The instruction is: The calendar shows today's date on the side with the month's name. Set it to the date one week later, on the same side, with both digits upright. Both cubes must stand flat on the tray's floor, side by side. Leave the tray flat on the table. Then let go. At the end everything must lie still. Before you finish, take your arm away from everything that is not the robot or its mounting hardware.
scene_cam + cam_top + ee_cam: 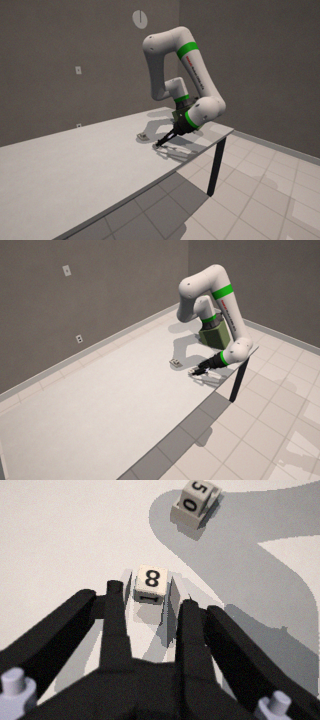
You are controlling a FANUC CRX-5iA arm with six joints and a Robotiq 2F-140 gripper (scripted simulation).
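The white calendar cube lies 20 mm to the right of my hand, 20 mm below it and 10 mm ahead of it.
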